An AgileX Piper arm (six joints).
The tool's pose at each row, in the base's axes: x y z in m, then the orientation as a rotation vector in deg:
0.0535, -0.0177, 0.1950, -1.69, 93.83, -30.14
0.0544, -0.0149, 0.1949, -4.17, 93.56, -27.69
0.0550, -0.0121, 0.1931, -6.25, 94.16, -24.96
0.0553, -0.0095, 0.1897, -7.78, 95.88, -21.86
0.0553, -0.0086, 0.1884, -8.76, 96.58, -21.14
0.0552, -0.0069, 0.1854, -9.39, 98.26, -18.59
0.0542, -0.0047, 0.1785, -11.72, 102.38, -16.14
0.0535, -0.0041, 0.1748, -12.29, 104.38, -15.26
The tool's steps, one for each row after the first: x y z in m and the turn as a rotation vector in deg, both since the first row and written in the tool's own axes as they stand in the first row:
-0.0009, 0.0028, 0.0000, -2.93, -1.06, -0.05
-0.0002, 0.0061, -0.0003, -5.99, -1.19, 0.21
0.0021, 0.0097, -0.0007, -9.19, -0.13, 0.90
0.0030, 0.0109, -0.0009, -10.35, 0.31, 0.62
0.0053, 0.0135, -0.0014, -12.65, 1.61, 1.54
0.0112, 0.0176, -0.0028, -16.26, 5.05, 0.98
0.0145, 0.0192, -0.0035, -17.48, 6.85, 0.88

